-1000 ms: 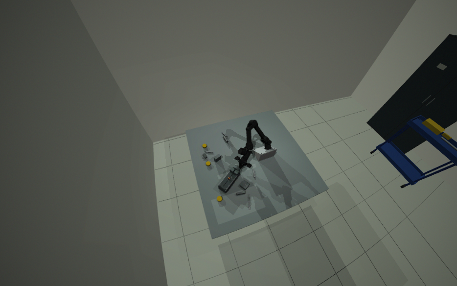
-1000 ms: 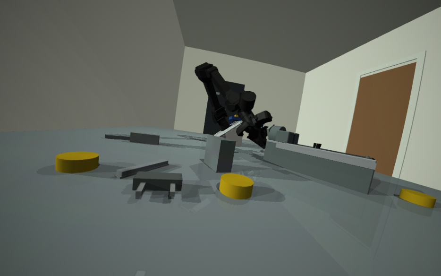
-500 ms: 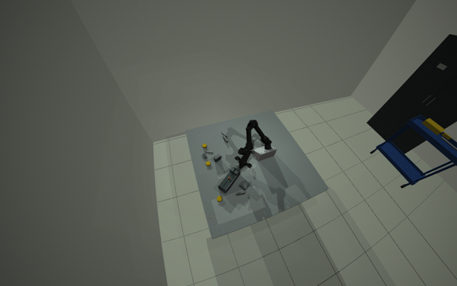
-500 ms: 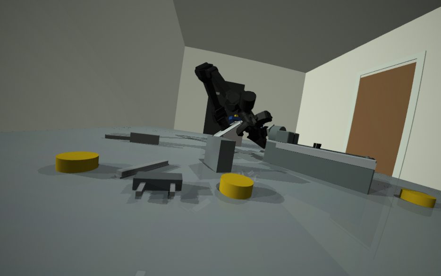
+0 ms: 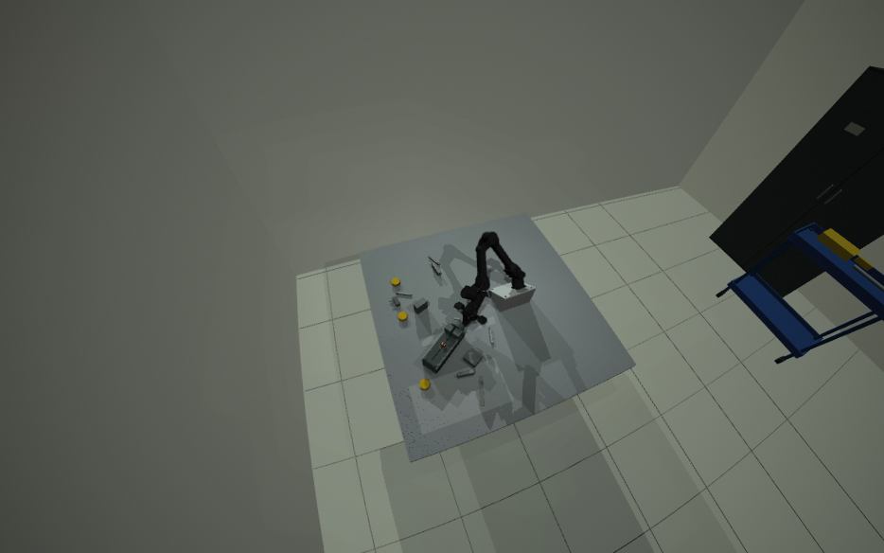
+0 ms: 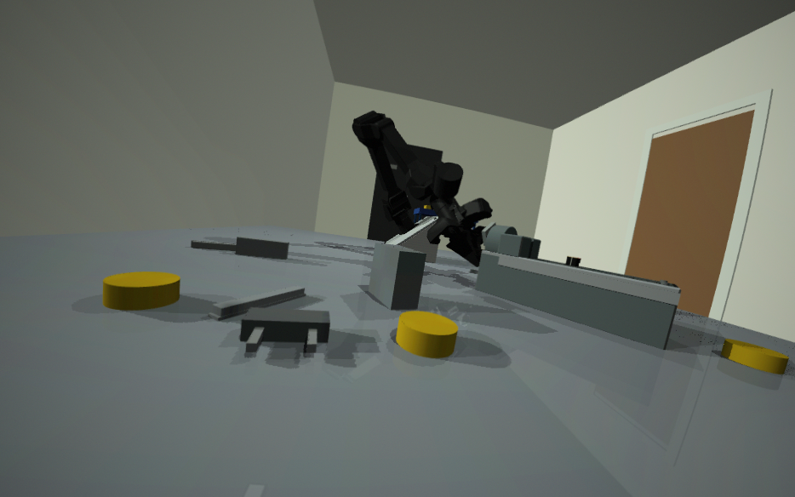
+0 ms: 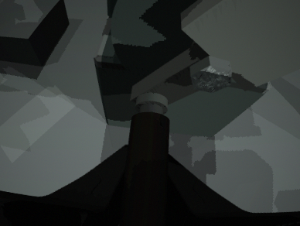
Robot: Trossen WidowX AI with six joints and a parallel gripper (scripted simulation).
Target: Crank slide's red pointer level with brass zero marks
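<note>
Right now my gripper tip is 20 mm past the dark crank handle, 10 mm to the left of it and 30 mm below it. Also, from my gripper tip: bracket (270 mm ahead, 340 mm to the right, 30 mm below); red pointer (160 mm ahead, 60 mm to the left, 40 mm above).
</note>
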